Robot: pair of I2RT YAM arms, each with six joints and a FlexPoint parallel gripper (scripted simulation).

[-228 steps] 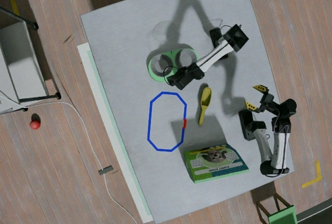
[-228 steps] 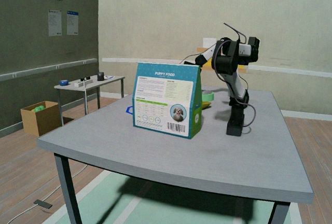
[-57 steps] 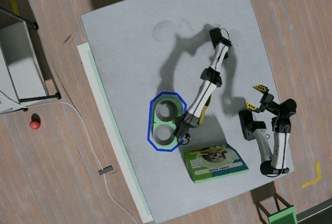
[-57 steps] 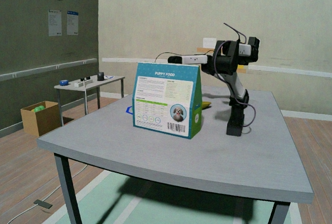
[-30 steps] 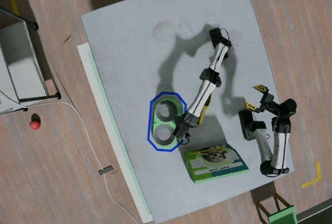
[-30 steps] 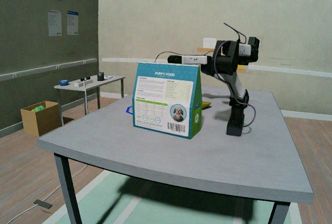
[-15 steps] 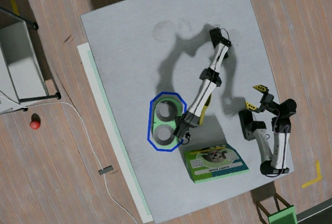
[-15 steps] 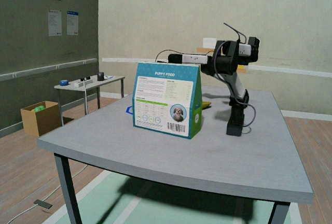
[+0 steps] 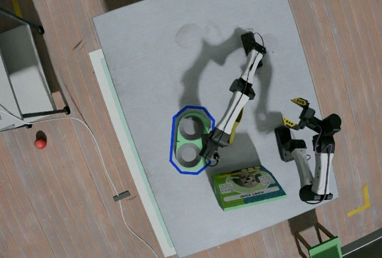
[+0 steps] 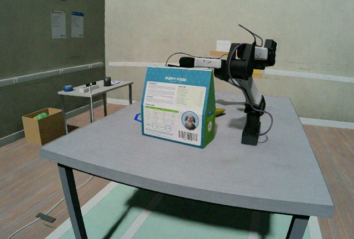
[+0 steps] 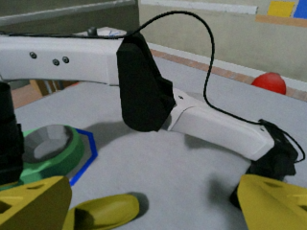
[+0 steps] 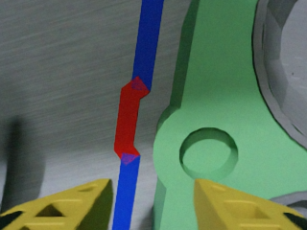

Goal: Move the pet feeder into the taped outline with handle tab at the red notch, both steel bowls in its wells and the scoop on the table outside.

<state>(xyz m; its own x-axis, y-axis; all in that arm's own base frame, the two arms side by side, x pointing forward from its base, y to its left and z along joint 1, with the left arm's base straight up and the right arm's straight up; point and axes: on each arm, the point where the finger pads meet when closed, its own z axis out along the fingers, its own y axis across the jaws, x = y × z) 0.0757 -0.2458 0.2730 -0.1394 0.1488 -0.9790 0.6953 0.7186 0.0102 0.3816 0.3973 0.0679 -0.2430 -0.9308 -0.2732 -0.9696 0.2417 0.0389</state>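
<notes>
Right now my right hand is 8 cm short of the green pet feeder, 2 cm to the left of it and 6 cm above it. Round my right hand: yellow scoop (18 cm behind, 6 cm to the right, 5 cm below); puppy food bag (8 cm behind, 29 cm to the left, 8 cm above); blue taped outline (9 cm ahead, 2 cm to the right, 7 cm below).
</notes>
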